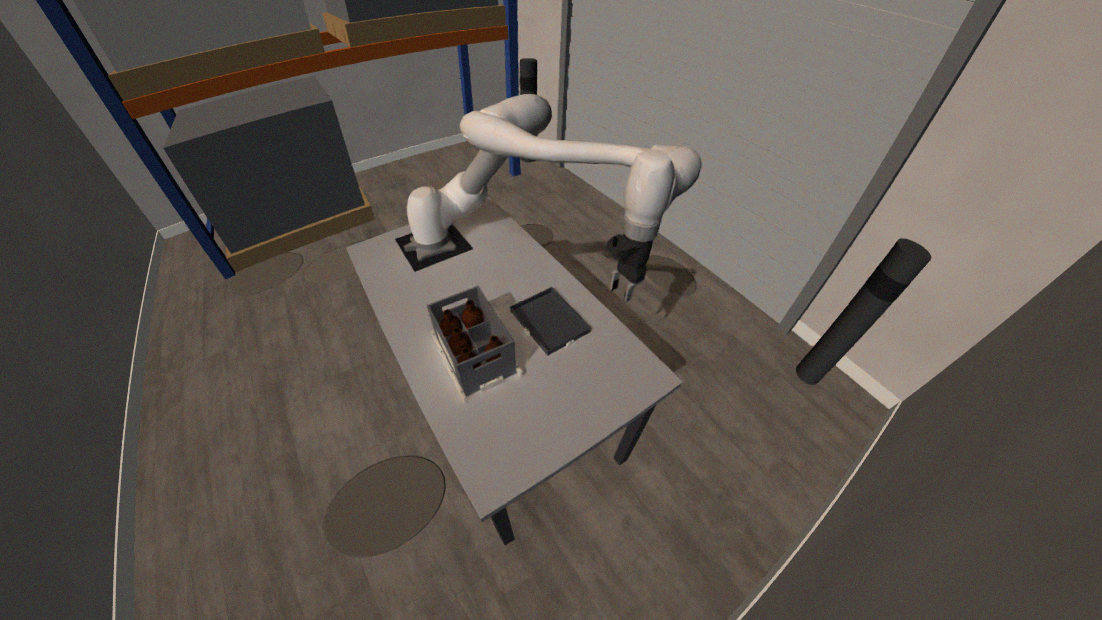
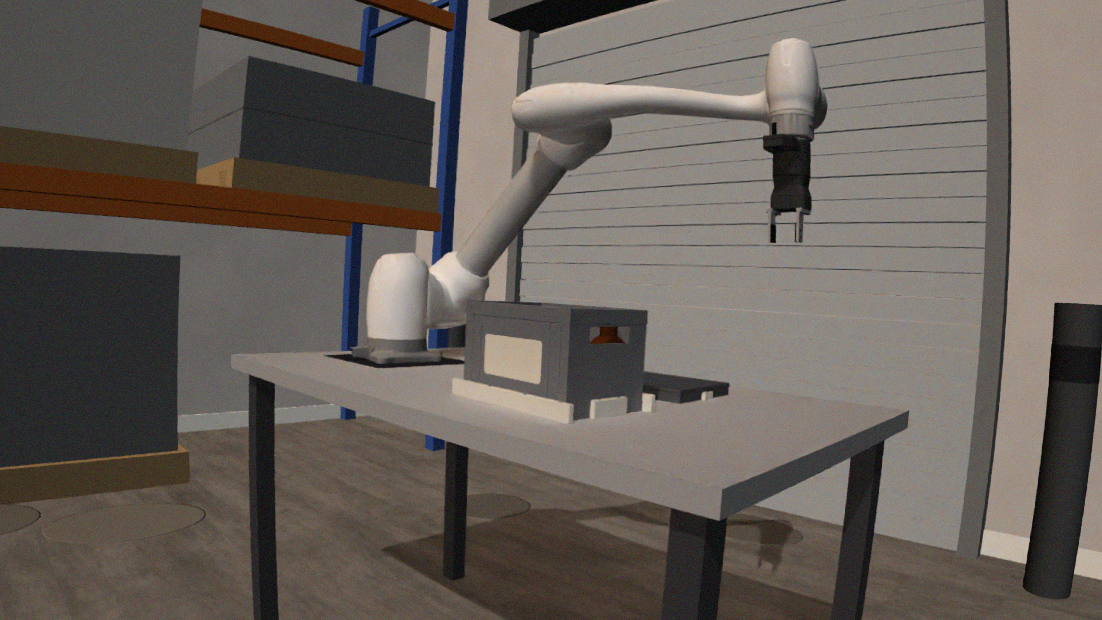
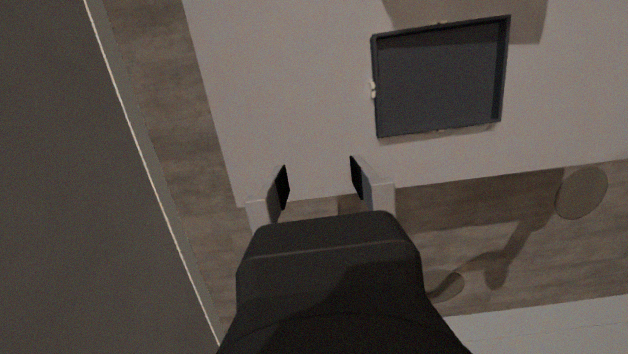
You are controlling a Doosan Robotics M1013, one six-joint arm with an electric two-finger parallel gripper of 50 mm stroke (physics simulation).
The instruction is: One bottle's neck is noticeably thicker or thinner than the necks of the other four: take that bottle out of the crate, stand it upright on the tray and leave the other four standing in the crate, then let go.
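Places are measured from the arm's base along level axes (x ahead, y left, z up), in millimetres.
Pixels of known places: gripper, fingertip midpoint: (image 1: pixel 620 294) (image 2: pixel 784 242) (image 3: pixel 318 173); arm's base at its link origin: (image 1: pixel 433 244) (image 2: pixel 396 358).
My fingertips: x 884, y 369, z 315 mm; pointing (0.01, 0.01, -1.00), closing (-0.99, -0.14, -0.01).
For each thing: its top centre in the pictures, then the offset to it from my fingertips. "spot": a spot on its surface instead. Level surfaces: height alone.
- grey crate at its top centre: (image 2: pixel 554 305) (image 1: pixel 468 322) dx -212, dy -399, dz -143 mm
- dark shallow tray at a spot on its surface: (image 2: pixel 684 387) spot: dx -220, dy -18, dz -313 mm
- table at its surface level: dz -318 mm
A grey crate (image 1: pixel 490 376) (image 2: pixel 605 377) stands on the table and holds several brown bottles. One bottle (image 1: pixel 472 314) stands in a compartment toward the robot's base, others (image 1: pixel 450 322) (image 1: pixel 460 343) are along the crate's outer side, and another bottle (image 1: pixel 493 344) is near the handle end. A bottle (image 2: pixel 608 334) also shows through the crate's handle hole. I cannot tell which neck differs. The dark shallow tray (image 1: pixel 550 319) (image 2: pixel 684 387) (image 3: pixel 437 82) lies empty beside the crate. My gripper (image 1: pixel 621 289) (image 2: pixel 786 231) (image 3: pixel 318 173) is open and empty, high above the table's edge, away from crate and tray, pointing down.
Pale strips (image 2: pixel 511 400) line the crate's foot on the table (image 1: pixel 554 416) (image 2: pixel 678 439) (image 3: pixel 300 100). Small pale blocks touch the tray's sides. Dark posts (image 1: pixel 863 312) (image 2: pixel 1063 447), a pallet rack (image 1: pixel 462 77) (image 2: pixel 446 154) and a shutter wall stand around the table.
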